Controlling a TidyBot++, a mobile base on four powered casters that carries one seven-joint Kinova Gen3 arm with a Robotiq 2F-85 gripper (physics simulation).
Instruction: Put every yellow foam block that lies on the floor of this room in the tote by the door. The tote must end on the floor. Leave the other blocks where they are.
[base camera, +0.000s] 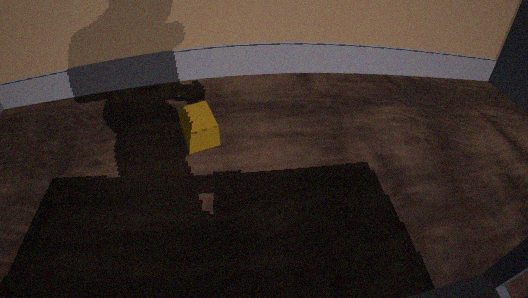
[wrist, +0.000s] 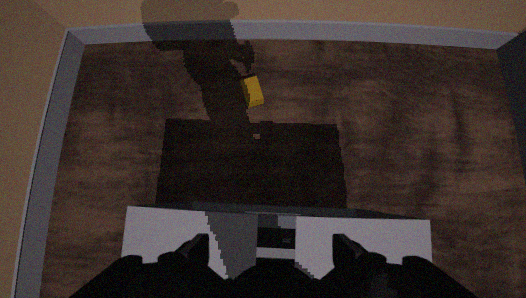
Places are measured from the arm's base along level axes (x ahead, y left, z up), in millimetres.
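Pixels of known places: gripper, between the fingertips: (wrist: 270, 248).
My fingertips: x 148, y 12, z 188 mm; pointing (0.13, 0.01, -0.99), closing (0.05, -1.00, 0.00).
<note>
Behind a point stands the place of what it marks.
A yellow foam block (base camera: 204, 126) @(z -352, x 500, y 69 mm) (wrist: 254, 91) @(z -352, x 524, y 78 mm) lies on the floor in front of the base, a short way from the far wall. The left part of the block is in the arm's shadow. My gripper (wrist: 270, 248) @(z 188, x 148, y 12 mm) is open and empty in the wrist view, above the white top of my own base. It is well apart from the block. The tote does not show in either view.
The far wall with its pale skirting board (base camera: 300, 59) @(z -356, x 777, y -153 mm) (wrist: 300, 31) @(z -352, x 775, y -79 mm) runs behind the block. Another wall with skirting (wrist: 47, 150) @(z -342, x 286, y 806 mm) runs along the left. A dark upright surface (base camera: 515, 65) @(z -288, x 713, y -908 mm) (wrist: 514, 85) @(z -364, x 614, y -910 mm) stands at the right. The robot's shadow covers part of the floor.
</note>
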